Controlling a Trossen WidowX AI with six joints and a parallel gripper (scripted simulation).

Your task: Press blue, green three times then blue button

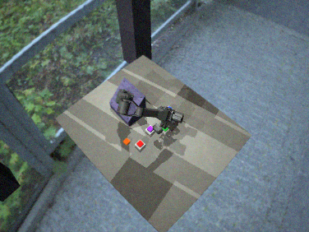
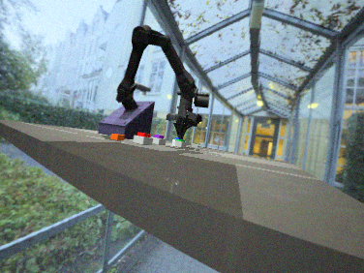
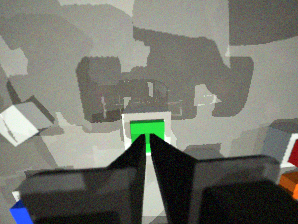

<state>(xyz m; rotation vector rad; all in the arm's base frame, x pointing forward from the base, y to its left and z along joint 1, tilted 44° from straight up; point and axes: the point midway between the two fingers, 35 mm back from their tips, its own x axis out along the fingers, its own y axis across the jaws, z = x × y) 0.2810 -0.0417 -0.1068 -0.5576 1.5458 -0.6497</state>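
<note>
The green button is 1 cm below my gripper tip. Round my gripper tip: purple button 7 cm behind, 7 cm to the right; then blue button 8 cm behind, 13 cm to the left; then red button 4 cm behind, 19 cm to the right.
</note>
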